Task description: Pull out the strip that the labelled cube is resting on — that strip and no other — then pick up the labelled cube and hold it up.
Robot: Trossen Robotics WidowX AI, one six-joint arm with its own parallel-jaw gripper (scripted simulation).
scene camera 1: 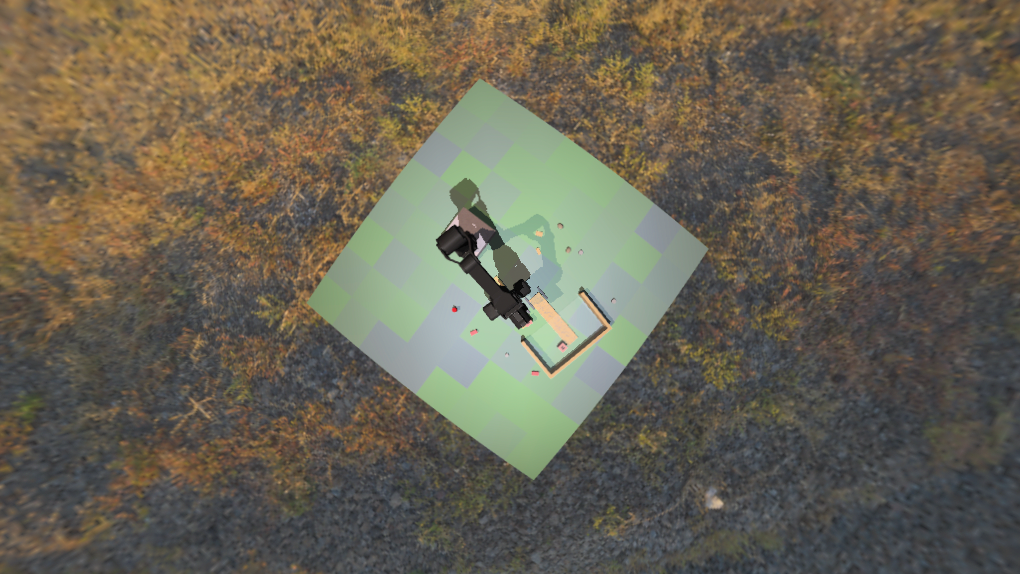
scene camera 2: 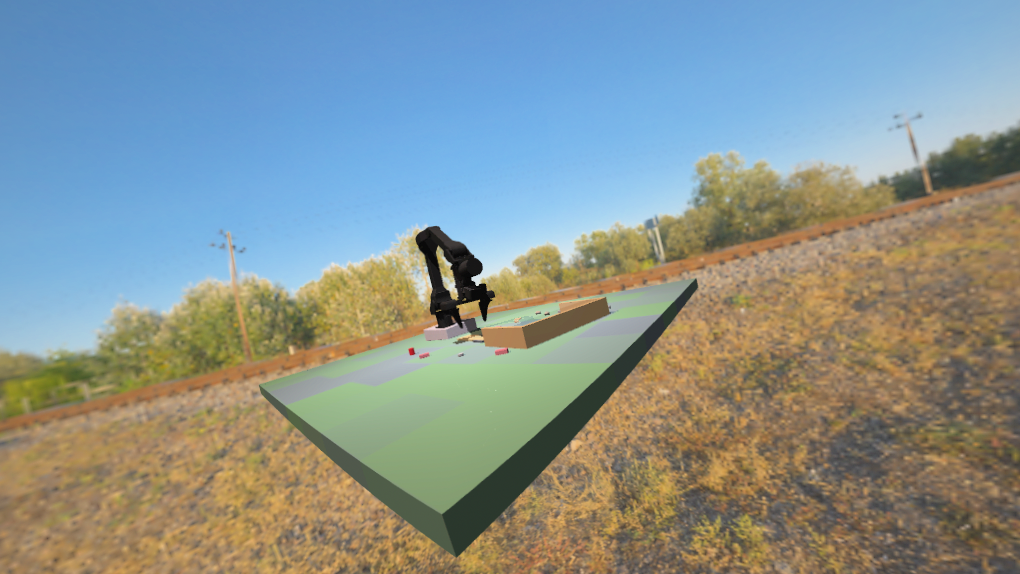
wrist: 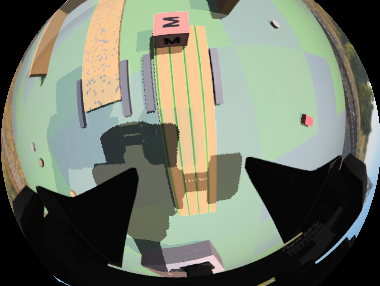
Path:
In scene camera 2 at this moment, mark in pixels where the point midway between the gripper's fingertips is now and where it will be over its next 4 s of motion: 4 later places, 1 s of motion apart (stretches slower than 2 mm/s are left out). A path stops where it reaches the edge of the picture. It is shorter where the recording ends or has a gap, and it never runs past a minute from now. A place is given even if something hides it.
The gripper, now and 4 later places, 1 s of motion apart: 473,324; 489,319; 496,328; 492,329; 478,319

